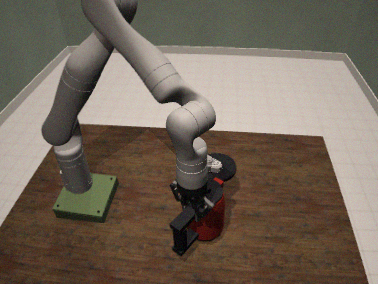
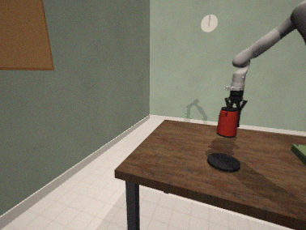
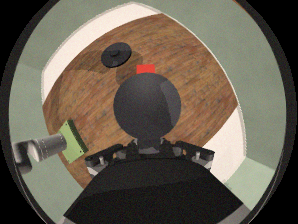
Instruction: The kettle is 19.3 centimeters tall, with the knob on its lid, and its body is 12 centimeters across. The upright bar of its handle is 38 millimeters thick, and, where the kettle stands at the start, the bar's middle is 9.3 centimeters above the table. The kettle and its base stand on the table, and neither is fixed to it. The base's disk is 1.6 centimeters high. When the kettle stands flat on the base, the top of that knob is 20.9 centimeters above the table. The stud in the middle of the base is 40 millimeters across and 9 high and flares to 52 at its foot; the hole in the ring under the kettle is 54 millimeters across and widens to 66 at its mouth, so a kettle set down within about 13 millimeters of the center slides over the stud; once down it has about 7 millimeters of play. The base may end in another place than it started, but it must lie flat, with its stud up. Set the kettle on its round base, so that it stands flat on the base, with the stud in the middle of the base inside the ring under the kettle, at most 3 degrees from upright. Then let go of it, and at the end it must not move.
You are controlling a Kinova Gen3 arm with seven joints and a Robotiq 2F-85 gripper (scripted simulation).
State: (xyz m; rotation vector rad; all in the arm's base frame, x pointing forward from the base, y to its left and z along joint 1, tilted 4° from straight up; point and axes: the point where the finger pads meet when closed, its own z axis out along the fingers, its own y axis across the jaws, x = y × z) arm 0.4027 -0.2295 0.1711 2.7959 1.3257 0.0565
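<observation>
The red kettle lies 20 mm ahead of my hand, 20 mm to the left of it and 50 mm below it. From my hand the other things lie so: round base 110 mm ahead, 340 mm to the left, 180 mm below.
</observation>
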